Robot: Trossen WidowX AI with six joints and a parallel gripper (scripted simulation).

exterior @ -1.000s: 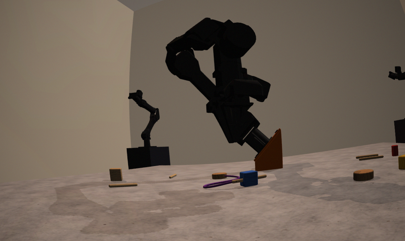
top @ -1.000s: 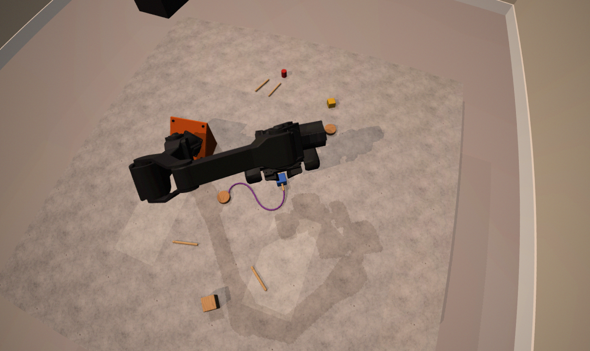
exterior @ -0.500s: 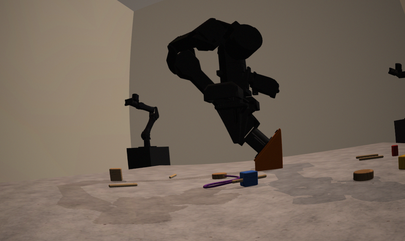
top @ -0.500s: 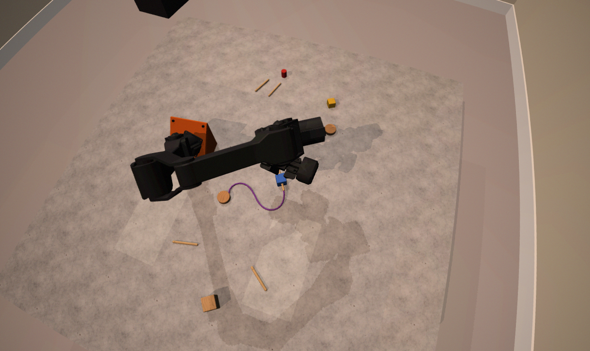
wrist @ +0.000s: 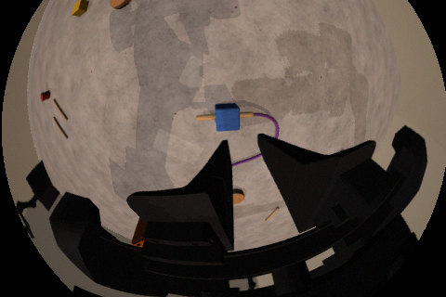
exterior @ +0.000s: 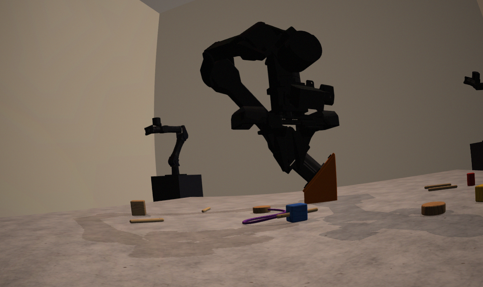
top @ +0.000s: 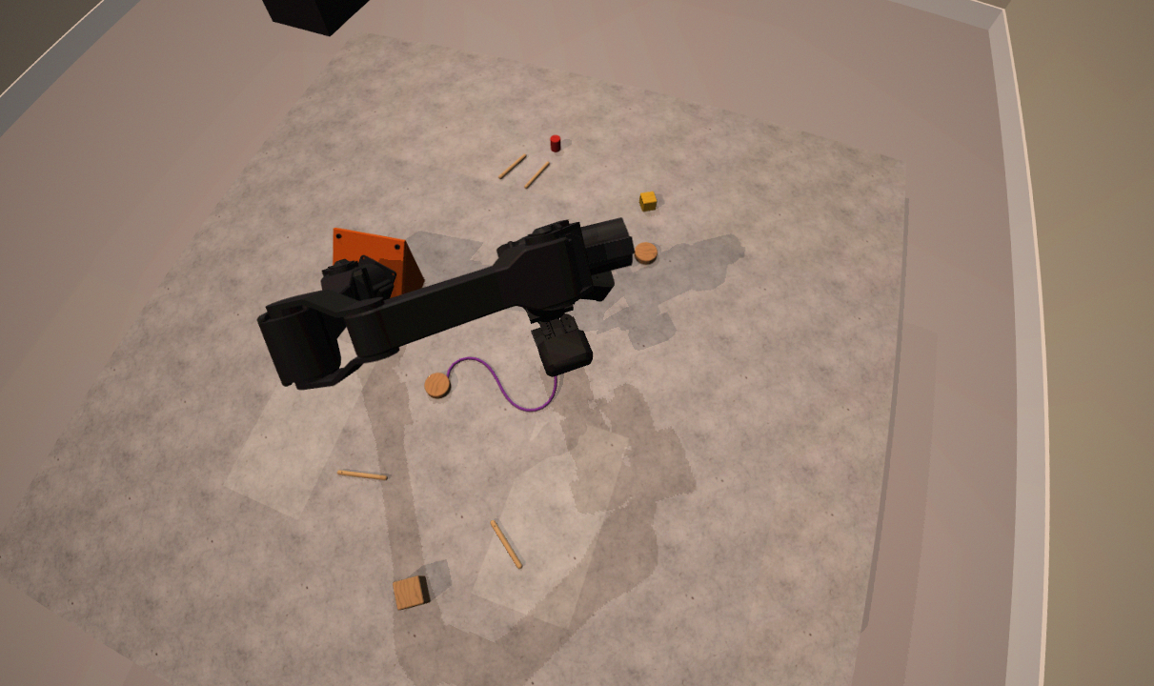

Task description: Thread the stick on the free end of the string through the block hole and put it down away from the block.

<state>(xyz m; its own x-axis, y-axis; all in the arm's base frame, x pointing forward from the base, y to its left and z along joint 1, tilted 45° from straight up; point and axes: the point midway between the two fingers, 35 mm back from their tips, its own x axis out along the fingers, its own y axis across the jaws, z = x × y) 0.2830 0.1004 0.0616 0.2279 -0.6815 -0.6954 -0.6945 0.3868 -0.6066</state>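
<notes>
My gripper tip is 10 mm past the blue block and 70 mm above it. Also, from my gripper tip: thin wooden stick (10 mm to the right, 70 mm below); then wooden disc (60 mm ahead, 240 mm to the left, 80 mm below); then round wooden button (140 mm behind, 120 mm to the right, 80 mm below).
</notes>
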